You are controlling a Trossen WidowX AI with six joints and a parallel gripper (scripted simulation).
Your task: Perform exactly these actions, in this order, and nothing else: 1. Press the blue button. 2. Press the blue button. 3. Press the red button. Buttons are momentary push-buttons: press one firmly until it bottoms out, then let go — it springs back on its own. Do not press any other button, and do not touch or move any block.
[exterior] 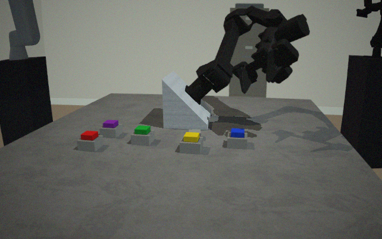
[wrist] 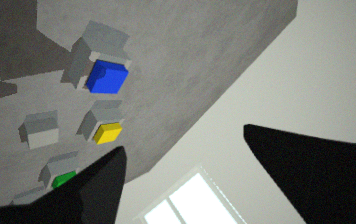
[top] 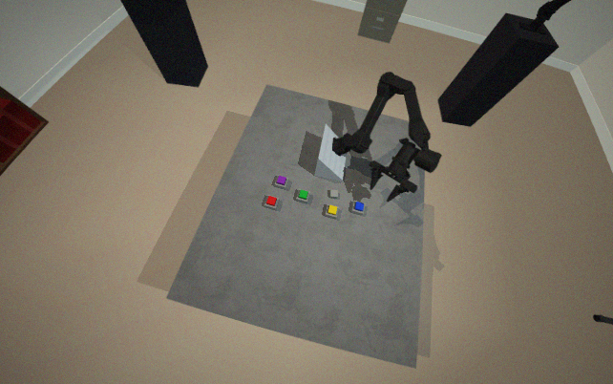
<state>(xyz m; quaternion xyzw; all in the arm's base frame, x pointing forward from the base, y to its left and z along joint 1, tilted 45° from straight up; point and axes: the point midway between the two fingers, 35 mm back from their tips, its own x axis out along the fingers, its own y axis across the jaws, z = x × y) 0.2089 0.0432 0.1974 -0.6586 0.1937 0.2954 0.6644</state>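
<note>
The blue button is 1 cm ahead of my gripper tip, 4 cm to the right of it and 11 cm below it. Round my gripper tip: green button 1 cm behind, 28 cm to the right, 11 cm below; small grey block 4 cm behind, 15 cm to the right, 13 cm below; yellow button 4 cm ahead, 15 cm to the right, 11 cm below.
</note>
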